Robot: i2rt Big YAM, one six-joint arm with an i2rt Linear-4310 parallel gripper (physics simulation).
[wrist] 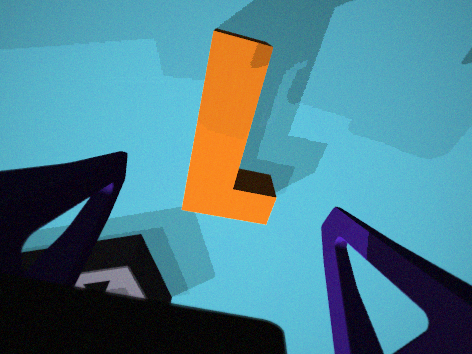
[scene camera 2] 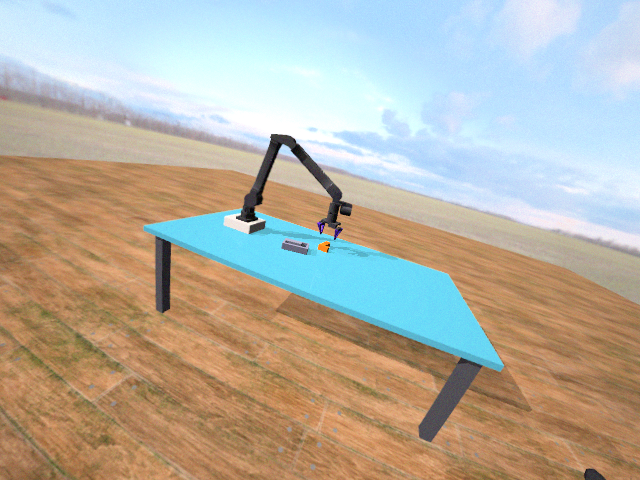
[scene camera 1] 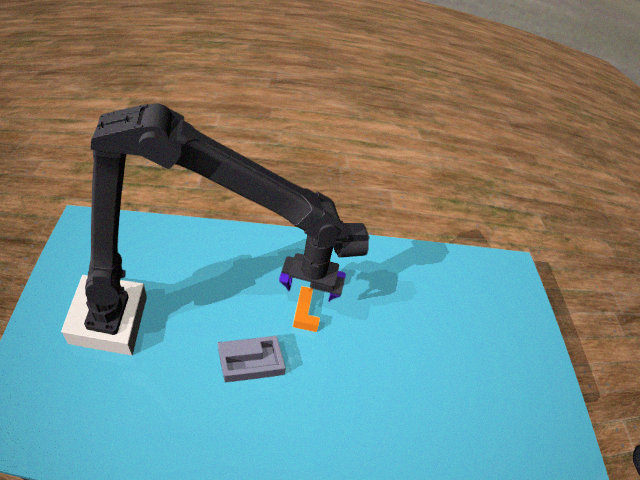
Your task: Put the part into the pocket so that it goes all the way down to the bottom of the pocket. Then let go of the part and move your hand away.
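Frame: origin at the arm's base, x ahead, y left, z up, level; millimetres.
Seen in the pictures: gripper, fingertip midpoint: [wrist: 233,192] [scene camera 2: 327,237] [scene camera 1: 309,294]; arm's base, link origin: [scene camera 2: 247,219] [scene camera 1: 107,311].
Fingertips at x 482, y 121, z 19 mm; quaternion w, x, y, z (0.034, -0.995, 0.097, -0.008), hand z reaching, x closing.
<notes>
Offsets run from my fingertips to a thing's top centre. Level surfaces: height alone.
The orange L-shaped part {dy +2, dx +7, dz -46 mm} [scene camera 1: 302,311] [scene camera 2: 324,246] [wrist: 220,125] lies on the blue table, beside the grey block and apart from it. The grey block {dy -163, dx -123, dz -39 mm} [scene camera 1: 242,346] [scene camera 2: 295,249] [wrist: 131,276] has an L-shaped pocket open at its top; the pocket is empty. In the wrist view a corner of the block shows at the lower left, partly behind a finger. My gripper [scene camera 1: 311,288] [scene camera 2: 328,235] [wrist: 233,192] is open and empty, its purple fingers pointing down. It hangs above the table over the part, with the fingertips clear of it.
The arm stands on a white base block [scene camera 1: 103,336] [scene camera 2: 242,224] at the left of the blue table {dz -76 mm} [scene camera 1: 413,387] [scene camera 2: 372,289]. The grey block lies between the base and the part, nearer the front edge in scene camera 1. The arm's shadow falls across the table.
</notes>
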